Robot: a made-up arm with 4 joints. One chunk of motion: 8 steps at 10 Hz.
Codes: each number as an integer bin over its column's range. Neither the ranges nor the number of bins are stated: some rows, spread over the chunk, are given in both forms.
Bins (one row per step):
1: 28 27 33 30 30 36
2: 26 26 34 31 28 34
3: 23 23 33 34 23 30
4: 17 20 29 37 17 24
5: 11 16 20 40 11 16
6: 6 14 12 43 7 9
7: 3 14 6 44 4 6
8: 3 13 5 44 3 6
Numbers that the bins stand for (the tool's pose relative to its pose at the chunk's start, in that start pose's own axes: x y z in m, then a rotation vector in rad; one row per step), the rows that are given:
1: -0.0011 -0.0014 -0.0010 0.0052 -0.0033 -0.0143
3: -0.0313 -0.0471 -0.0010 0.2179 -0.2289 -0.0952
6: -0.1338 -0.1500 -0.0576 0.6965 -0.7444 -0.3786
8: -0.1519 -0.1614 -0.0765 0.7497 -0.8733 -0.4190
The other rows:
2: -0.0132 -0.0129 0.0017 0.0584 -0.0678 -0.0413
4: -0.0675 -0.0814 -0.0117 0.3775 -0.4222 -0.1762
5: -0.1037 -0.1271 -0.0360 0.5370 -0.6156 -0.2841
7: -0.1519 -0.1500 -0.0738 0.7497 -0.8411 -0.4190

